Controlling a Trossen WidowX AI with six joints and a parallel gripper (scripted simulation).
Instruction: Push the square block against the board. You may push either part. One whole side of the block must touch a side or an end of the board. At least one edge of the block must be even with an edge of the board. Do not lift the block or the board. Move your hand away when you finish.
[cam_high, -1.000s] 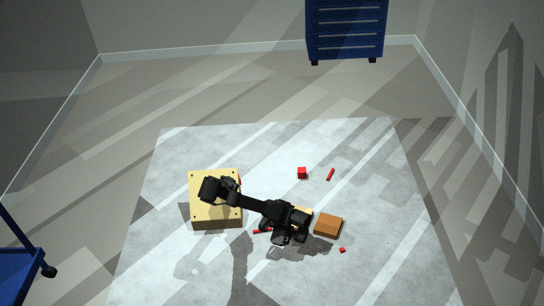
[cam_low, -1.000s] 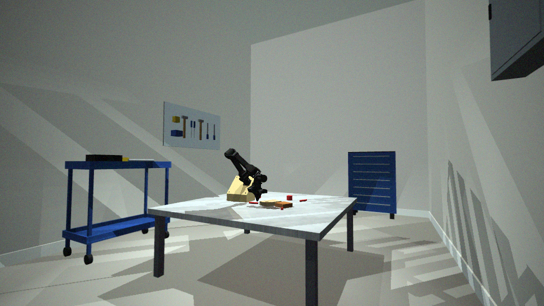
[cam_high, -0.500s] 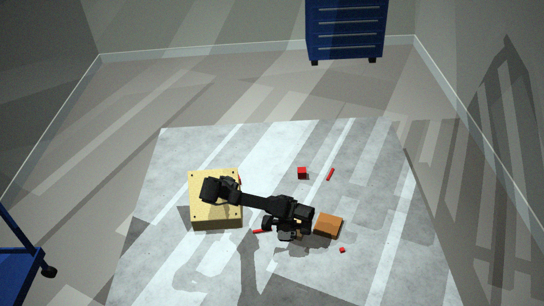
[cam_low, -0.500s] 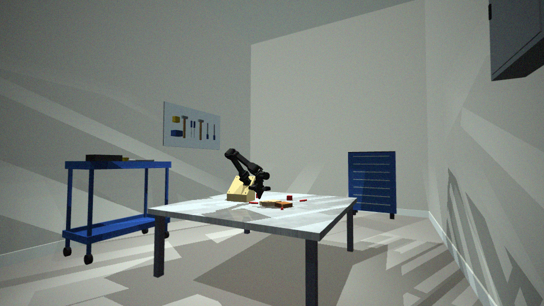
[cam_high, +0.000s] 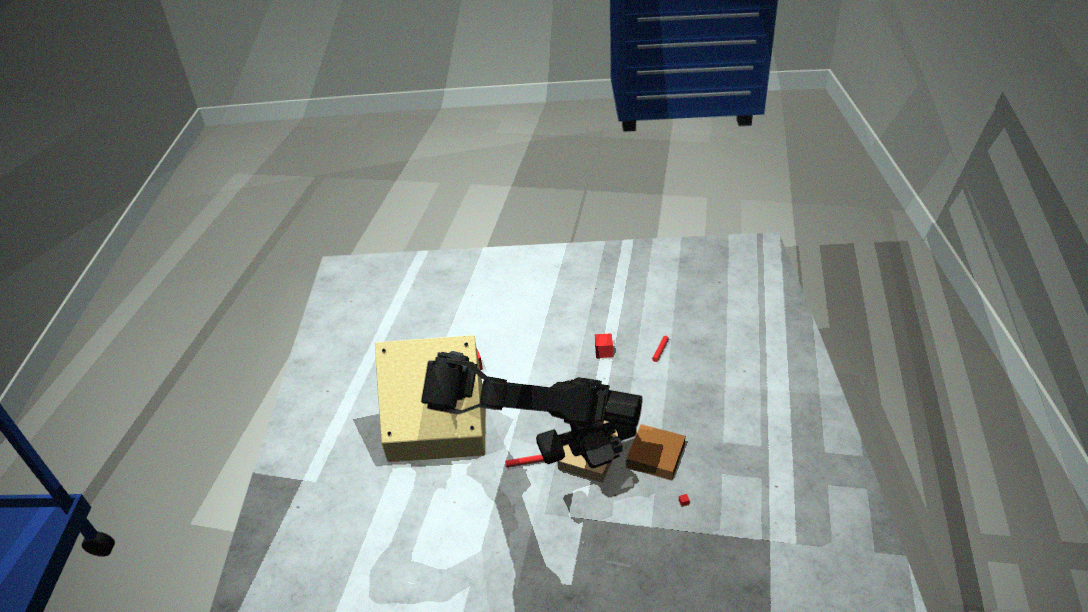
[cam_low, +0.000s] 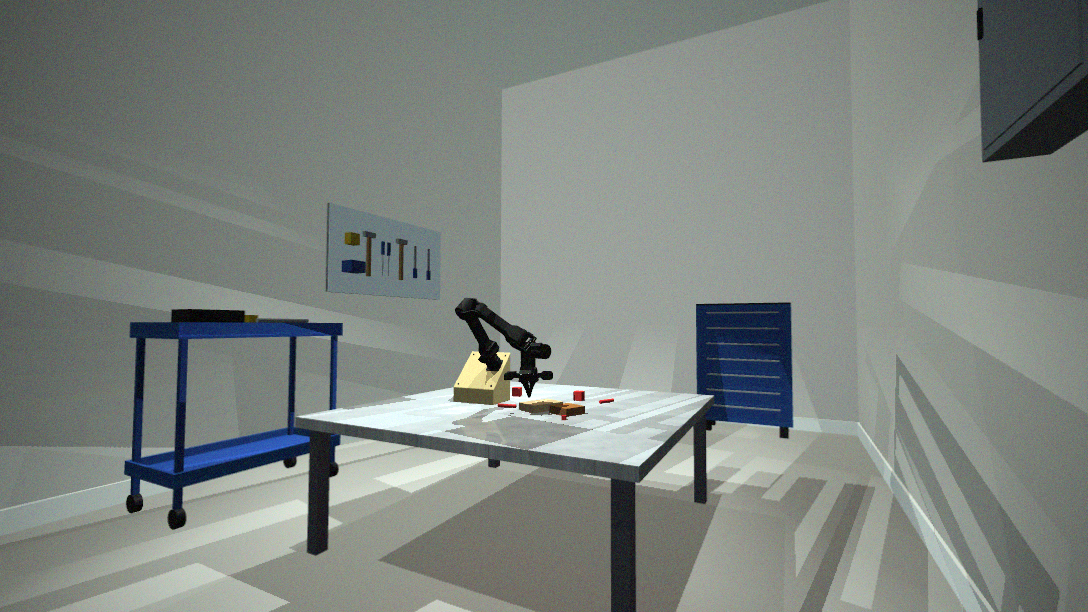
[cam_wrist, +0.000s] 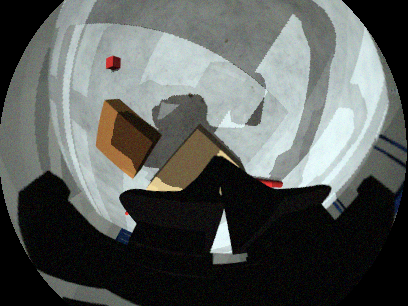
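The board lies 7 cm to the left of my gripper tip, 4 cm below it and 2 cm ahead of it. The rest, counted from my gripper tip: small red bit (18 cm ahead, 8 cm to the right, 5 cm below); square block (14 cm ahead, 4 cm to the left, 4 cm below).
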